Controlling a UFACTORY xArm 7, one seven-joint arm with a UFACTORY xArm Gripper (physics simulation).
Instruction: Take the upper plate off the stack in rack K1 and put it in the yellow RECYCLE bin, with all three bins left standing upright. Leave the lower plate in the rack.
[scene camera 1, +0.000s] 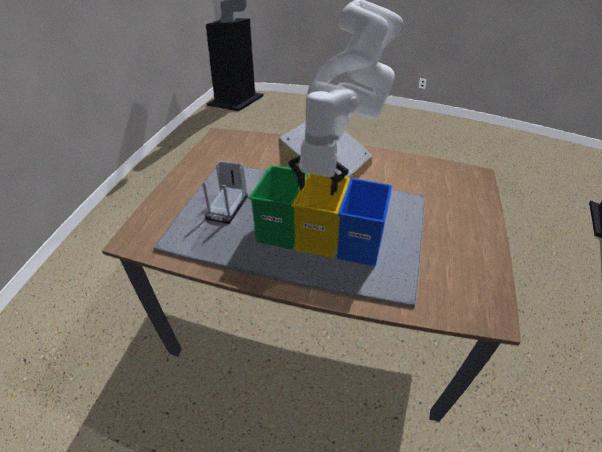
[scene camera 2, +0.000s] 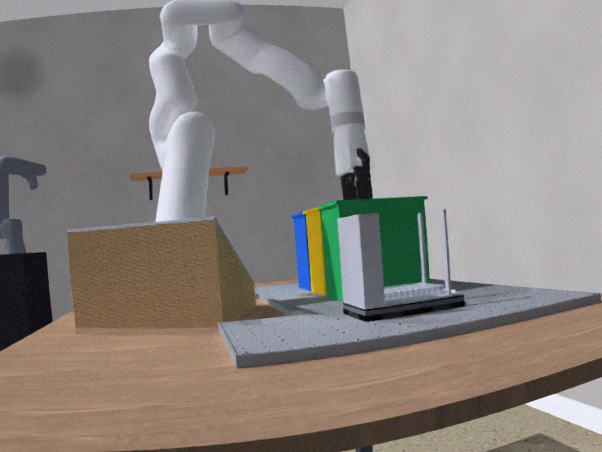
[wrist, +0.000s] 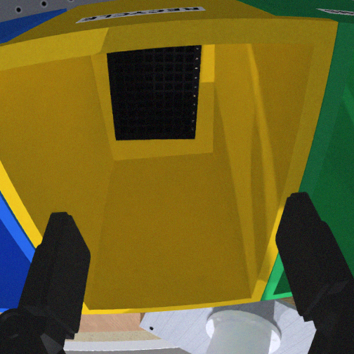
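The black plate lies low inside the yellow RECYCLE bin, apparently flat at its bottom. My gripper is open and empty, with its fingertips at about the yellow bin's rim, well above the plate. The green bin and the blue bin stand upright on either side of the upright yellow bin. A pale, clear-looking plate lies in rack K1.
The rack has a tall panel and two thin posts standing beside the green bin. Bins and rack stand on a grey perforated board on the wooden table. The arm's slanted base block stands behind the bins.
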